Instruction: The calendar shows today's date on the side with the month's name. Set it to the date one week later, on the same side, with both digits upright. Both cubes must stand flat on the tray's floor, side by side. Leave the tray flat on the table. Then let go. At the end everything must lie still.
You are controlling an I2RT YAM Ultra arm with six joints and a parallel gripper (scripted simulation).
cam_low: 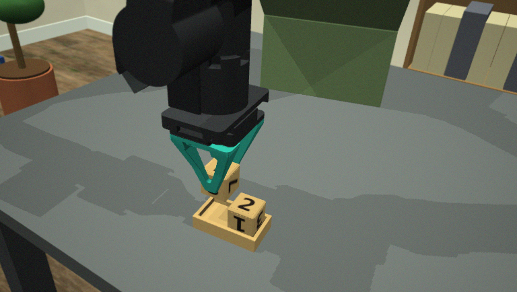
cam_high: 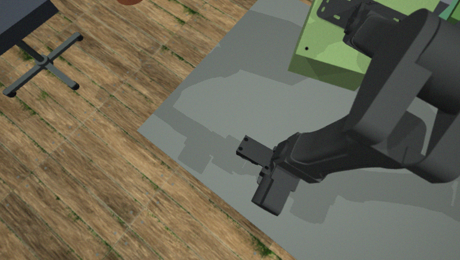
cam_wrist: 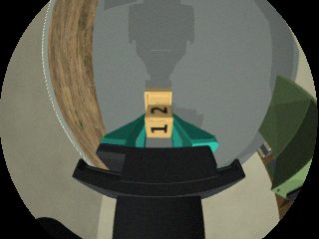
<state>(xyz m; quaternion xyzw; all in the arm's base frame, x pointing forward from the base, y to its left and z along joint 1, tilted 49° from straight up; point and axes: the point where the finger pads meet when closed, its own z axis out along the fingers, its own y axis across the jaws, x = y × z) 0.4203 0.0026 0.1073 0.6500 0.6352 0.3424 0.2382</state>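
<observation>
Right now my hand is 6 cm above the tray and 2 cm to the right of it.
</observation>
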